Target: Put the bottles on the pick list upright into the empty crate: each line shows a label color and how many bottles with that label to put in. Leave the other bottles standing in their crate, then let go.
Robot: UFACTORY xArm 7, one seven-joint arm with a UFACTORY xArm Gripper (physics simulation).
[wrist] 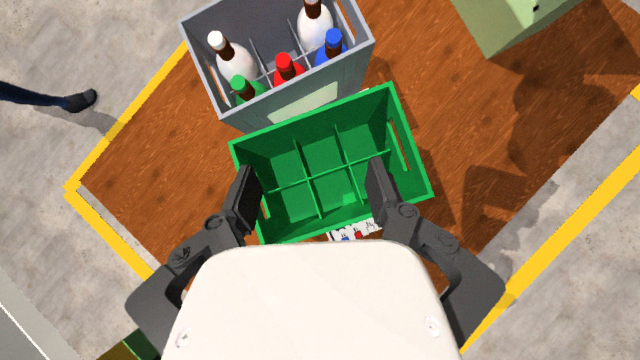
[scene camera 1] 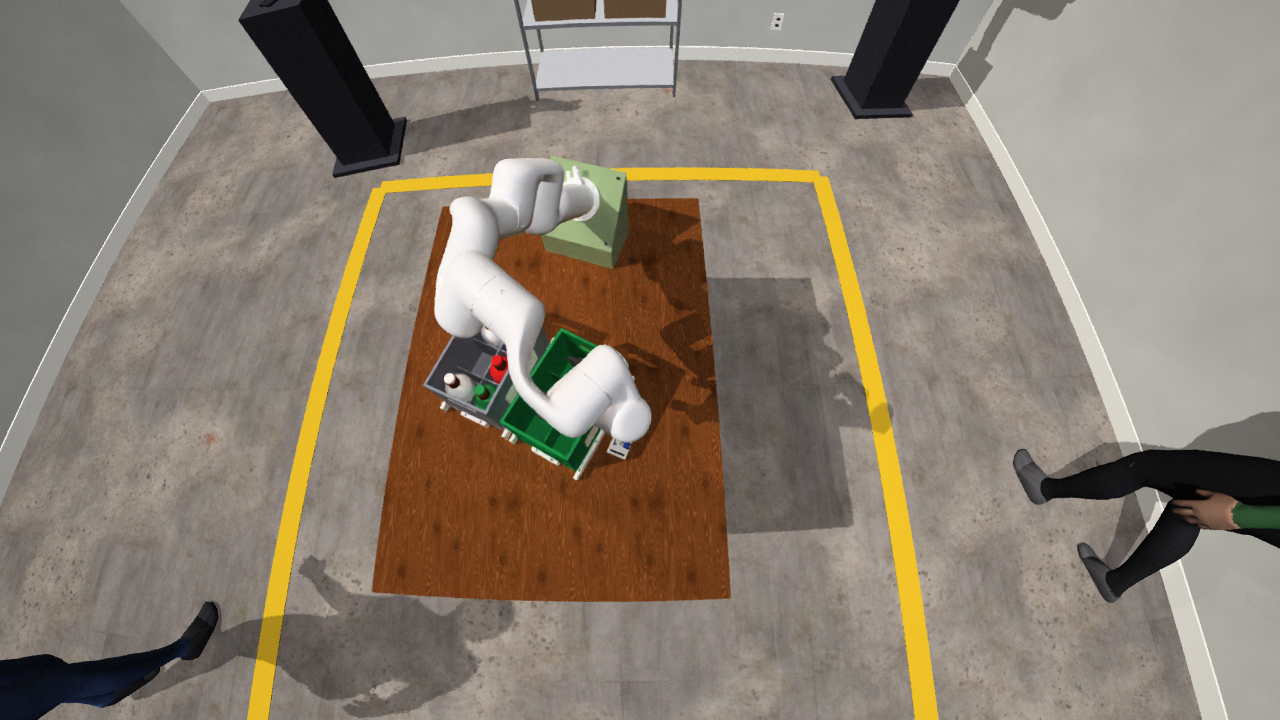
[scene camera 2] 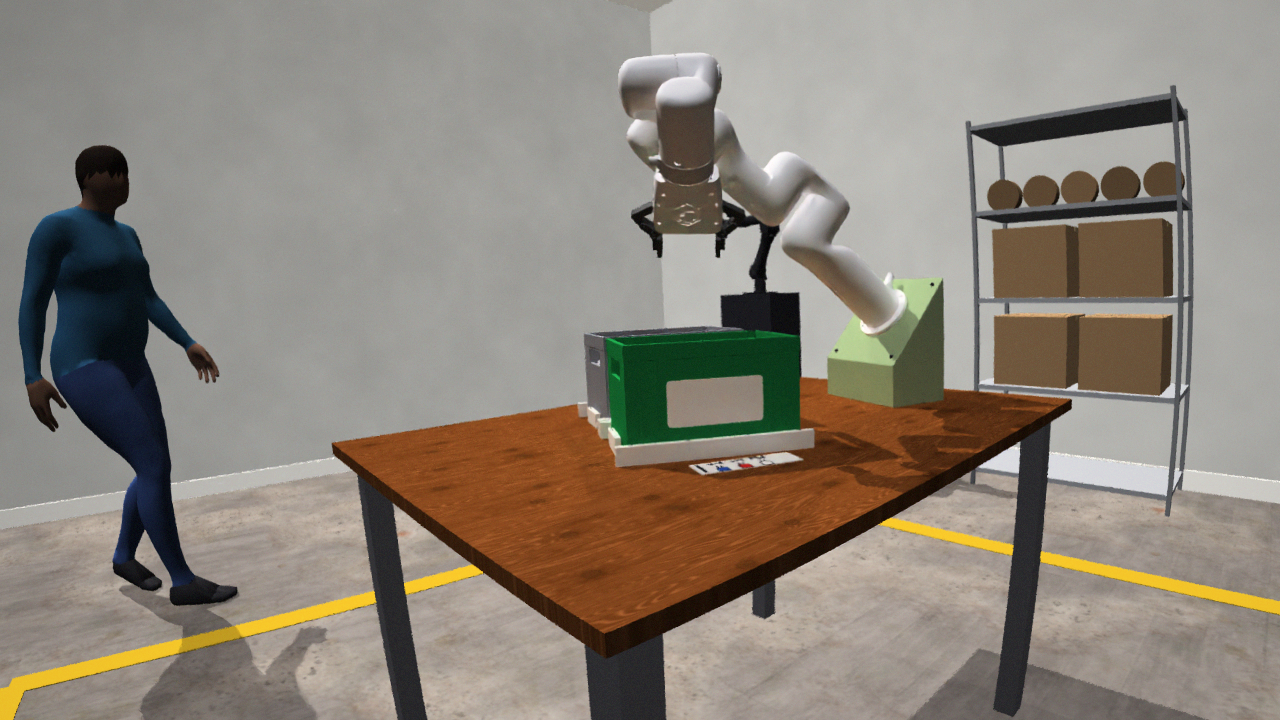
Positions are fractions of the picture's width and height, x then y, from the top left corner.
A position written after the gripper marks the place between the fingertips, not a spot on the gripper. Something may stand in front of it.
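The wrist view takes in a white bottle (wrist: 0.36, 0.17) together with the gripper (wrist: 0.49, 0.48).
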